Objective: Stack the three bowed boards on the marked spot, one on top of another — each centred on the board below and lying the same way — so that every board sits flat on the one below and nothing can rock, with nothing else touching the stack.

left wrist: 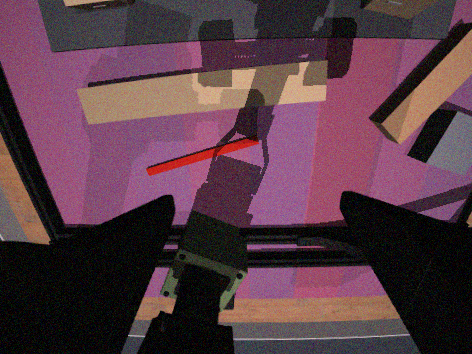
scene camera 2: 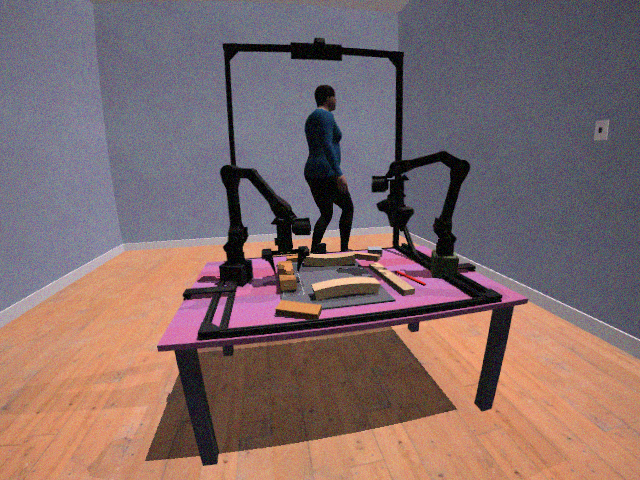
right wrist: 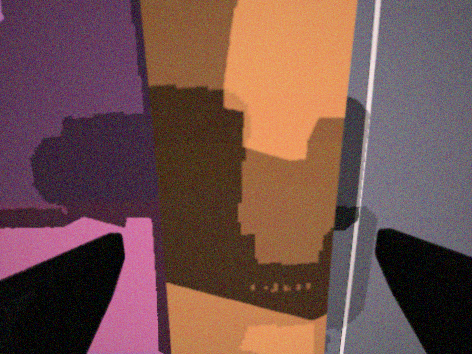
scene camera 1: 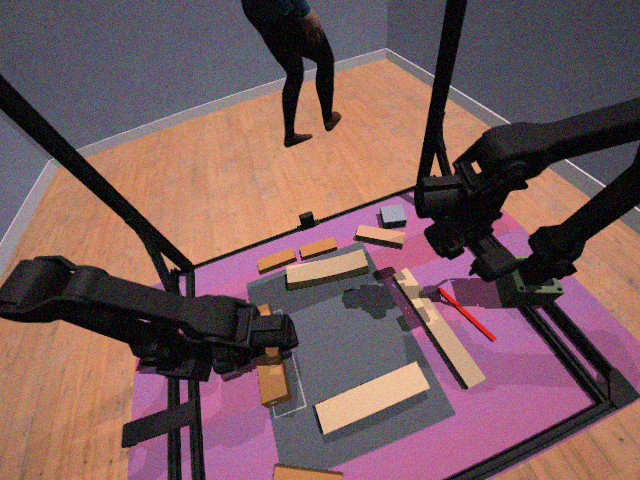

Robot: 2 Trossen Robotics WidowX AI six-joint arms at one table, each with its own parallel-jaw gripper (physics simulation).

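Pixels of known places: left gripper, fingertip midpoint: (left wrist: pixel 257 201) (scene camera 2: pixel 396 229); right gripper, fingertip midpoint: (scene camera 2: pixel 286 272) (right wrist: pixel 250 243) (scene camera 1: pixel 267 354); left arm's base, link origin: (left wrist: pixel 201 285) (scene camera 2: pixel 444 254) (scene camera 1: pixel 534 273); right arm's base, link origin: (scene camera 2: pixel 235 262) (scene camera 1: pixel 179 353).
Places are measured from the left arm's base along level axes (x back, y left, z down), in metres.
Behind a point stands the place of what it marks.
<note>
Two pale bowed boards lie on the grey mat: one (scene camera 1: pixel 327 268) @[x -0.509, y -0.025, z 0.046 m] (scene camera 2: pixel 328 259) @[x -0.512, y 0.001, z 0.053 m] sags at its far edge, the other (scene camera 1: pixel 372 396) @[x -0.379, y 0.285, z 0.035 m] (scene camera 2: pixel 345 287) @[x -0.376, y 0.316, z 0.047 m] arches upward near the front. A third long pale board (scene camera 1: pixel 449 348) @[x -0.202, y 0.167, z 0.070 m] (scene camera 2: pixel 398 281) @[x -0.193, y 0.169, z 0.070 m] (left wrist: pixel 145 100) @[x -0.194, y 0.160, z 0.071 m] lies on the table right of the mat; its bow is hard to tell. The white outline (scene camera 1: pixel 299 380) @[x -0.553, y 0.265, z 0.086 m] (right wrist: pixel 373 50) @[x -0.614, y 0.138, z 0.086 m] marks the spot at the mat's left. My right gripper (scene camera 2: pixel 285 258) (right wrist: pixel 250 243) @[x -0.633, y 0.220, z 0.047 m] is open, straddling above a long orange block (scene camera 1: pixel 272 379) @[x -0.607, y 0.274, z 0.044 m] (right wrist: pixel 290 65) @[x -0.647, y 0.162, z 0.047 m] beside the outline. My left gripper (left wrist: pixel 257 201) @[x -0.209, y 0.024, z -0.106 m] (scene camera 2: pixel 400 219) @[x -0.209, y 0.024, z -0.106 m] is open and empty, high above the right side.
Two small orange blocks (scene camera 1: pixel 276 260) @[x -0.678, y -0.061, z 0.069 m] (scene camera 1: pixel 317 248) @[x -0.553, y -0.110, z 0.071 m] lie behind the mat, and another orange block (scene camera 1: pixel 307 472) @[x -0.504, y 0.433, z 0.064 m] (scene camera 2: pixel 298 309) @[x -0.498, y 0.471, z 0.067 m] lies at the front left. A short pale block (scene camera 1: pixel 379 236) @[x -0.361, y -0.154, z 0.066 m], a grey block (scene camera 1: pixel 392 215) @[x -0.320, y -0.231, z 0.056 m] and a red stick (scene camera 1: pixel 467 315) @[x -0.142, y 0.079, z 0.087 m] (left wrist: pixel 200 157) @[x -0.145, y 0.070, z 0.087 m] lie toward the right.
</note>
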